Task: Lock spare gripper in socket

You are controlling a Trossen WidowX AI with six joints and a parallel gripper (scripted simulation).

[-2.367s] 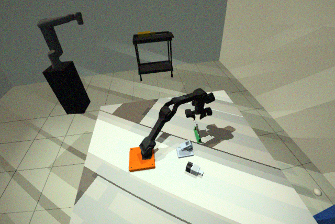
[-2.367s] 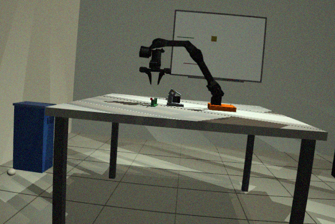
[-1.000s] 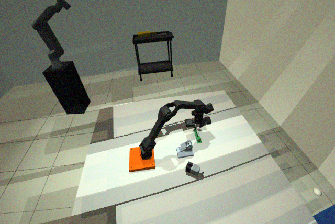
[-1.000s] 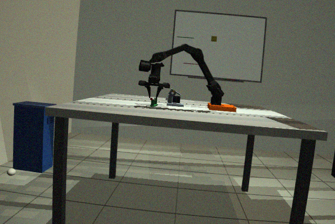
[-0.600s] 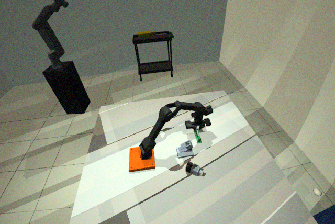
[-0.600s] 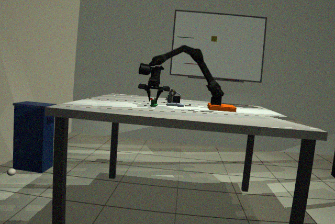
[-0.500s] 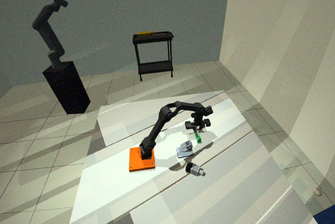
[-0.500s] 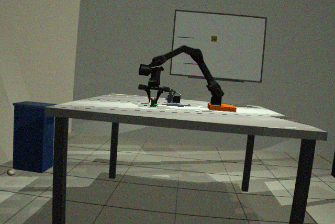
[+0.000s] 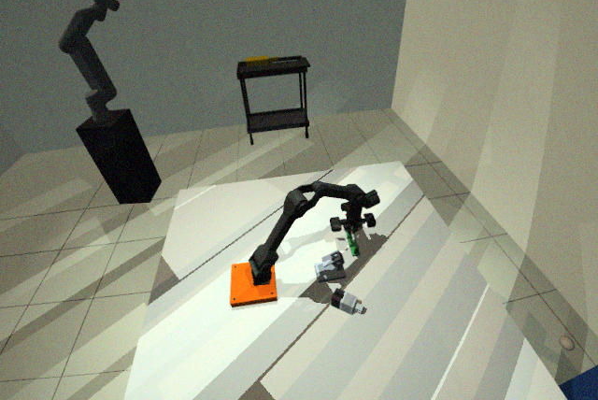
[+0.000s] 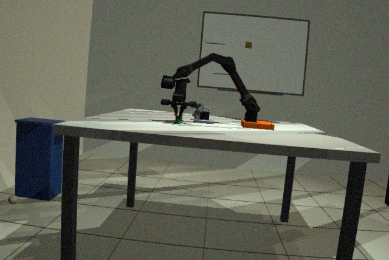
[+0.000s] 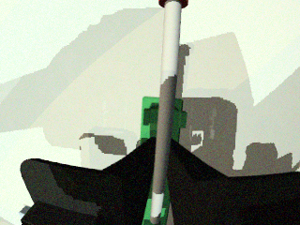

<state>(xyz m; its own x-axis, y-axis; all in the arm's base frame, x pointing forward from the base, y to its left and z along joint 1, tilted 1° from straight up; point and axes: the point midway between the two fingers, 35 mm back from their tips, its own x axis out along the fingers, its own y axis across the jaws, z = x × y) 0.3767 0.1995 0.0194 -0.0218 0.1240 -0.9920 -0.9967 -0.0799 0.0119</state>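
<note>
The green bracket is 40 mm to the right of my gripper tip and 10 mm above it. Also, from my gripper tip: socket: 100 mm behind, 170 mm to the right, 30 mm above; spare gripper: 60 mm behind, 320 mm to the right, 10 mm above.
</note>
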